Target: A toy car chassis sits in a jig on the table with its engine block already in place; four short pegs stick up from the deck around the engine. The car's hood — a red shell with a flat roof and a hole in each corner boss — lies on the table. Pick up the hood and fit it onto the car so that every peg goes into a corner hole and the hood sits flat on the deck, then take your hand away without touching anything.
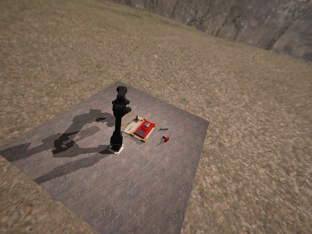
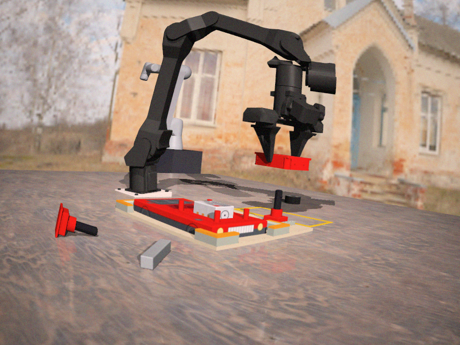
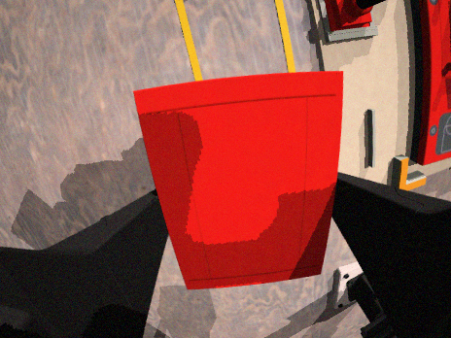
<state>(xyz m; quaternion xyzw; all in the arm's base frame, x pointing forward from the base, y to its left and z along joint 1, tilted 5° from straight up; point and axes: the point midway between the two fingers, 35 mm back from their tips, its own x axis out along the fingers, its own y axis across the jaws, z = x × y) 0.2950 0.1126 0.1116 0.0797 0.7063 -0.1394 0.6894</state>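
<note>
The white engine block lies 30 mm ahead of my gripper tip, 250 mm to the right of it and 80 mm below it. The rest, counted from my gripper tip: tan jig: 10 mm behind, 220 mm to the right, 90 mm below; red hood: 10 mm above.
</note>
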